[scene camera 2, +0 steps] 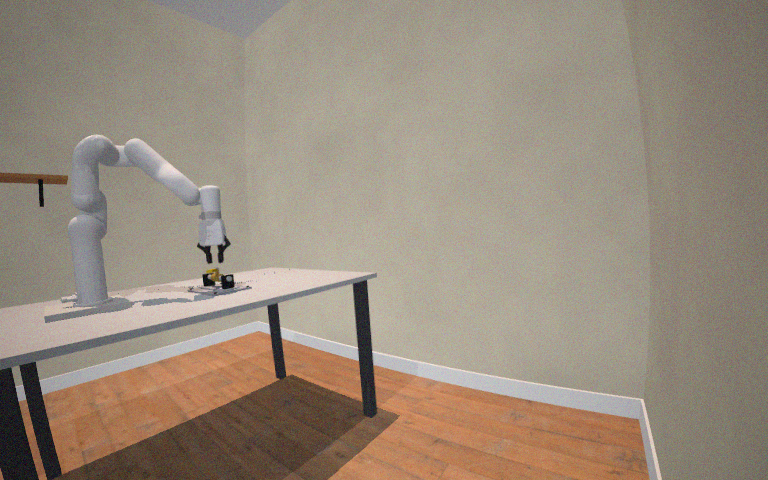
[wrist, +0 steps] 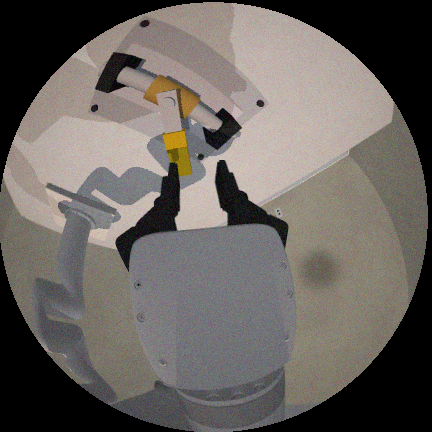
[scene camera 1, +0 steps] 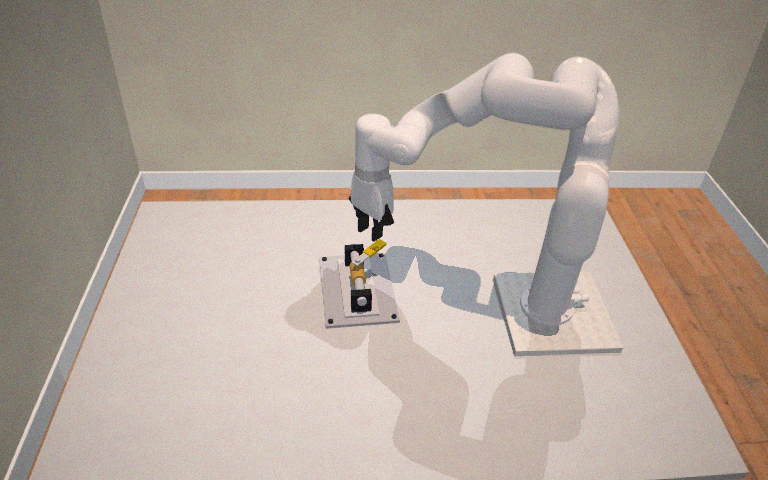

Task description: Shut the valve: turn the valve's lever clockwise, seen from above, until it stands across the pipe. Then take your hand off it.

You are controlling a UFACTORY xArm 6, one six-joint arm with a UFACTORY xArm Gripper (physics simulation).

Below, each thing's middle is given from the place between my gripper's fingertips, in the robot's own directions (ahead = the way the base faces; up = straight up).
Now: hand 110 mm above the base plate (scene camera 1: pixel 332 296), 60 mm to the right of it and 40 mm short of it.
